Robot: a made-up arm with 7 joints. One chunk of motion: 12 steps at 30 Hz.
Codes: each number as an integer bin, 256 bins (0 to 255) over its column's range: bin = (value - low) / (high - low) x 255, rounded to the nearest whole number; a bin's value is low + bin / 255 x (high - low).
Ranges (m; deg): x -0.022..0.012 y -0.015..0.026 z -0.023..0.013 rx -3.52..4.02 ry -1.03..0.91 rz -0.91..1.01
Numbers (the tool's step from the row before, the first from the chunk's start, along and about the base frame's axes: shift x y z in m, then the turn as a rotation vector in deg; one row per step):
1: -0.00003 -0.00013 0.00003 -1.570 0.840 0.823
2: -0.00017 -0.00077 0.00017 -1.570 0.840 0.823
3: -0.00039 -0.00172 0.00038 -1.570 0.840 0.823
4: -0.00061 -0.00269 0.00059 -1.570 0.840 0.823
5: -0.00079 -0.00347 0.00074 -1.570 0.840 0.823
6: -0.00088 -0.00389 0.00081 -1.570 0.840 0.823
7: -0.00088 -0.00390 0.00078 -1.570 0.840 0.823
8: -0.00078 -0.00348 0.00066 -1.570 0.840 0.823
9: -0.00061 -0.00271 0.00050 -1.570 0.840 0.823
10: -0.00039 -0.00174 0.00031 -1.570 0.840 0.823
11: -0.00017 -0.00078 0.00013 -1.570 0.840 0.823
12: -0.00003 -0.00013 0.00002 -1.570 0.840 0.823
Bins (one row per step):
1: 165 92 163 66 246 230
2: 164 89 164 66 246 230
3: 162 83 166 66 246 230
4: 160 77 167 66 246 230
5: 159 72 168 66 246 230
6: 158 69 169 66 246 230
7: 158 69 168 66 246 230
8: 159 72 168 66 246 230
9: 160 76 166 66 246 230
10: 162 82 165 66 246 230
11: 164 88 164 66 246 230
12: 165 92 163 66 246 230

